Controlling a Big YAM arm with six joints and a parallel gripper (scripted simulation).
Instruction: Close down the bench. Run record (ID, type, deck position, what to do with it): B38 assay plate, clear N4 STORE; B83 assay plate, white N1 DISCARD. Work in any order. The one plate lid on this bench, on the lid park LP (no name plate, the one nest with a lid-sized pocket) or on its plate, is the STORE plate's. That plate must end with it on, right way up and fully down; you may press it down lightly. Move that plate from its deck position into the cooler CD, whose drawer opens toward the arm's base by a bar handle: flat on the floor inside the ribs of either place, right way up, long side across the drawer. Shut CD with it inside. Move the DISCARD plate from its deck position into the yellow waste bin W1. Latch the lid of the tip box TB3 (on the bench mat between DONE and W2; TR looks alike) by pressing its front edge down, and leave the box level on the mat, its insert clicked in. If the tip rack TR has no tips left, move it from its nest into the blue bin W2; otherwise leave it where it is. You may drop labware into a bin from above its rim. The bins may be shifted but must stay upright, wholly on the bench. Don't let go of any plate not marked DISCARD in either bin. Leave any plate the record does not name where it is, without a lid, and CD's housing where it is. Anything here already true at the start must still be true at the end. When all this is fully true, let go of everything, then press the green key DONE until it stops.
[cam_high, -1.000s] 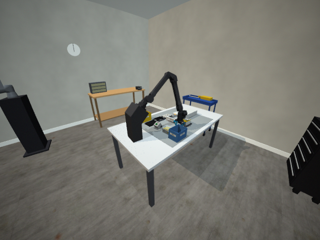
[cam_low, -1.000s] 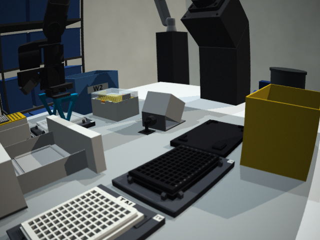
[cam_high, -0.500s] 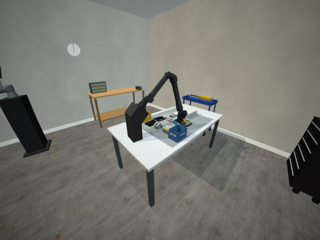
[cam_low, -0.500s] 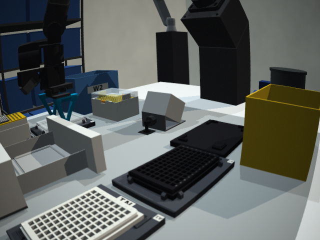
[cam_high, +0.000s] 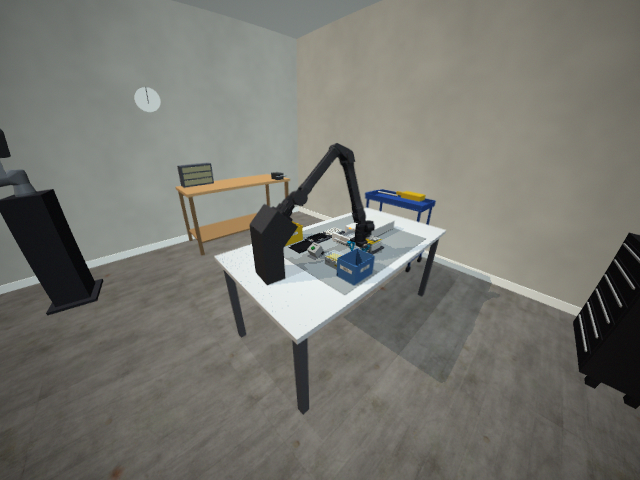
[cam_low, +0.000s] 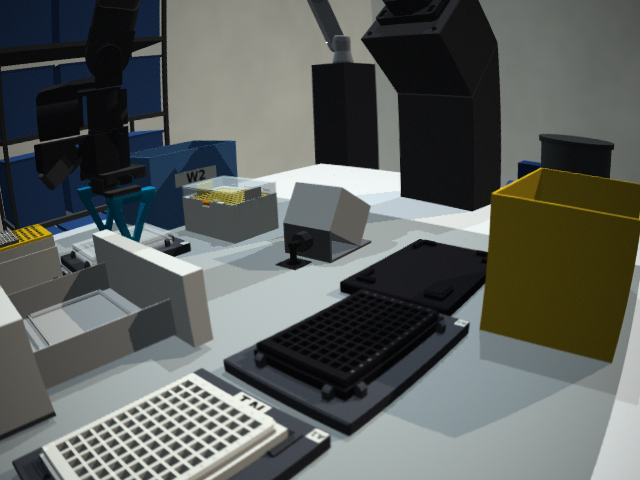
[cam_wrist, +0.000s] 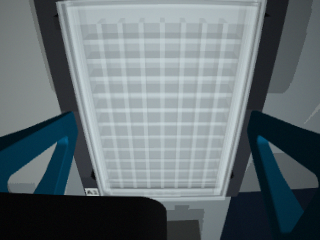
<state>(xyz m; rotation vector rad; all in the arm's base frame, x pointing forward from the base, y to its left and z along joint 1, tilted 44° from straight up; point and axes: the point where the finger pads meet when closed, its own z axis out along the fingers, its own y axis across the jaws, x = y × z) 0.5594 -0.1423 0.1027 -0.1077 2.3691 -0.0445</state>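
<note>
The clear plate lid is 10 mm below my hand. The rest, counted from my hand: tip rack TR: 160 mm ahead, 20 mm to the left, 20 mm above; tip box TB3: 180 mm behind, 10 mm to the left, 10 mm above; clear plate: 10 mm below.
</note>
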